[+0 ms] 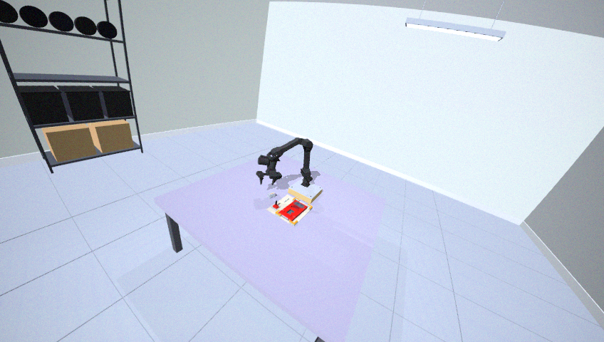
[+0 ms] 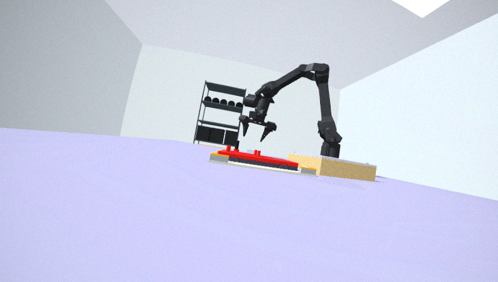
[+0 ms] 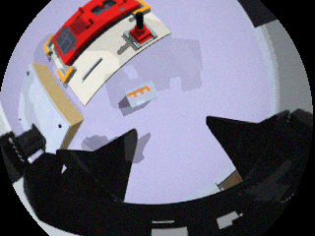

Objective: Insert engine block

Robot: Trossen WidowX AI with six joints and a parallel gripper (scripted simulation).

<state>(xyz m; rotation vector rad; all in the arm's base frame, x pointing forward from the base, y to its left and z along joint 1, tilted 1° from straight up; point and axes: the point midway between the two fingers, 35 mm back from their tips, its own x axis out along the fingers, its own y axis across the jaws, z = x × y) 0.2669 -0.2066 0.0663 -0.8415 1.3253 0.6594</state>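
The grey engine block is 70 mm below my gripper tip and 50 mm to the left of it.
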